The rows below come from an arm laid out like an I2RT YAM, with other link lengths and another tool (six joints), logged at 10 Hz.
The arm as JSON. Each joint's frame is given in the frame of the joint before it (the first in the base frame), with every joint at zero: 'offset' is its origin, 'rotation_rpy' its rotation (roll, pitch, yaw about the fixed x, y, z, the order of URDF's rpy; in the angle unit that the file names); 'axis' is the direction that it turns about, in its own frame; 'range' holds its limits. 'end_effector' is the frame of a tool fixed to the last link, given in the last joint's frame.
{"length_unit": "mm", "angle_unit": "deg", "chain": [
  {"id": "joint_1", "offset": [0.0, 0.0, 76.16], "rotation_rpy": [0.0, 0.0, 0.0], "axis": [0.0, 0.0, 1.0], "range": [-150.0, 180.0]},
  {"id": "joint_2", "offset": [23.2, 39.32, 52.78], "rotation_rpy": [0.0, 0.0, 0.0], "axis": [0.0, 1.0, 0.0], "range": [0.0, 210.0]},
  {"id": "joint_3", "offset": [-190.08, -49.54, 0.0], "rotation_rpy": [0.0, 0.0, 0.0], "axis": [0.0, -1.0, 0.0], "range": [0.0, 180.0]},
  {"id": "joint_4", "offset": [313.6, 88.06, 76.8], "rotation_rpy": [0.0, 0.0, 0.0], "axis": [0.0, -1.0, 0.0], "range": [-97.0, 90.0]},
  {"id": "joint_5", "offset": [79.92, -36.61, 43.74], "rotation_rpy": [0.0, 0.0, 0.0], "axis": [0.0, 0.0, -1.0], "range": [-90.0, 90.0]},
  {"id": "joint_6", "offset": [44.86, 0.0, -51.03], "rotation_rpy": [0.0, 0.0, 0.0], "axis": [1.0, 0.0, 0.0], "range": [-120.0, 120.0]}
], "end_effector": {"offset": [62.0, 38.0, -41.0], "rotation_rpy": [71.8, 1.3, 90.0]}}
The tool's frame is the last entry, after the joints.
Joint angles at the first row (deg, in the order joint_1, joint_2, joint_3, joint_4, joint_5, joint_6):
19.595 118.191 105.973 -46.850 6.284 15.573
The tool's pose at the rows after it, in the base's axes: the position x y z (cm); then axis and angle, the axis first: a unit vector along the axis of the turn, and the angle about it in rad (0 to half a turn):
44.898, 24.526, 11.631, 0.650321, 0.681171, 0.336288, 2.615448
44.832, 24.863, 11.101, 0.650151, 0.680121, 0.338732, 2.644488
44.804, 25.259, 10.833, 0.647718, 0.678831, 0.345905, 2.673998
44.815, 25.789, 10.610, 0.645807, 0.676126, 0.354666, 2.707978
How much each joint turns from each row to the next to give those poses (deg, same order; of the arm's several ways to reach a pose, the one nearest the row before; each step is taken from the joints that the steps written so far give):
0.000 1.030 0.090 0.764 -1.683 0.722
0.021 0.808 0.000 0.349 -1.596 0.305
0.023 0.567 0.020 0.592 -1.879 0.132
0.087 0.810 0.330 0.611 -2.142 0.371

